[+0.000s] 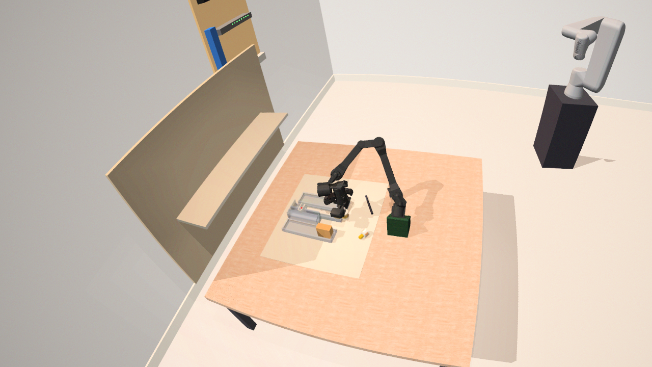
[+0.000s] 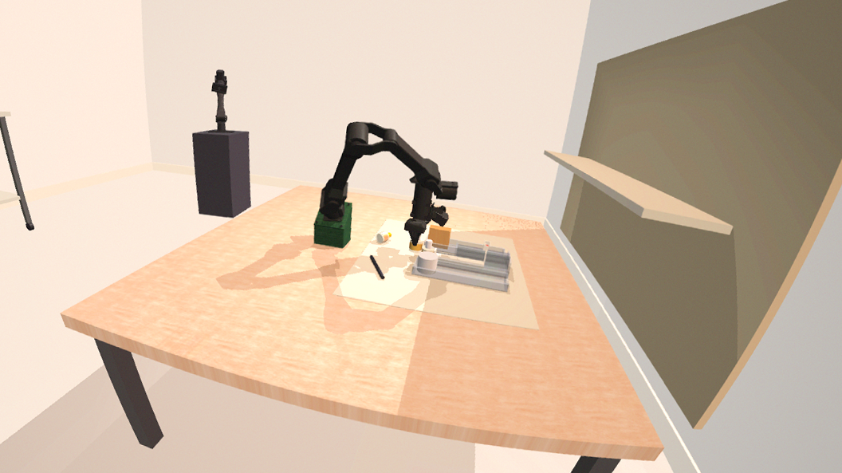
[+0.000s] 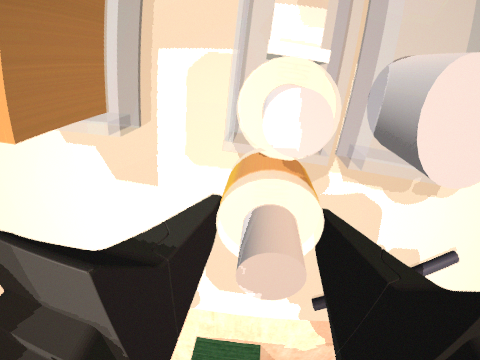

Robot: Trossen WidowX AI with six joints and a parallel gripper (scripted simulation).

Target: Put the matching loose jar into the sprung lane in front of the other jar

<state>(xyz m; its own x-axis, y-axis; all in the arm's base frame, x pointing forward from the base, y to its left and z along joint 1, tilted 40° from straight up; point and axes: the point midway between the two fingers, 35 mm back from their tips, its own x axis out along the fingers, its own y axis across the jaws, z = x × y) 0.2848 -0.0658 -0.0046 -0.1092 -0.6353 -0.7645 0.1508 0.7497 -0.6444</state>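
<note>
Right now the pale grey cylinder is 40 mm ahead of my gripper tip, 90 mm to the right of it and 20 mm below it. Also, from my gripper tip: sprung lane 200 mm ahead, 10 mm to the right, 30 mm below; black pen 110 mm behind, 110 mm to the right, 50 mm below.
</note>
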